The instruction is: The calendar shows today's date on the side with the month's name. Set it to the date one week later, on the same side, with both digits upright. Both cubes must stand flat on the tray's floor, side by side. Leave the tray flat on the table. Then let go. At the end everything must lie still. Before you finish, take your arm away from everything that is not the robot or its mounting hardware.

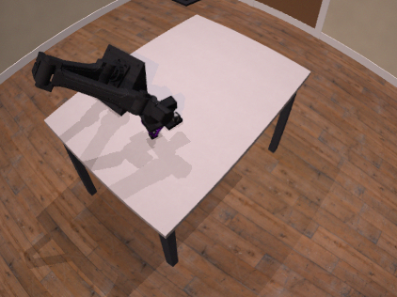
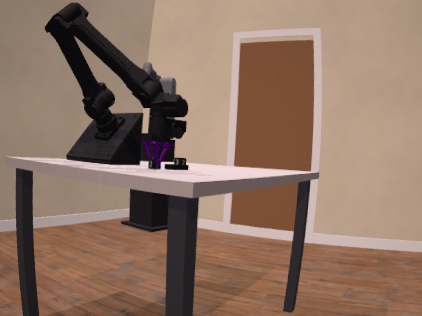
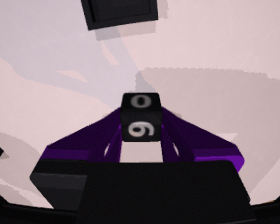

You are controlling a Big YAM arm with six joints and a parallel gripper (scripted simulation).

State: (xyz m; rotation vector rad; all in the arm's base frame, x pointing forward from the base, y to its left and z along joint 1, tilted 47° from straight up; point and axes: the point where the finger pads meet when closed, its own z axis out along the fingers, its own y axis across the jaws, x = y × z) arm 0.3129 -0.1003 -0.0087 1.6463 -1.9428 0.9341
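My hand is 10 mm above the black date cube. From my hand the other things lie so: black tray (100 mm to the left, 10 mm below, 10 mm ahead).
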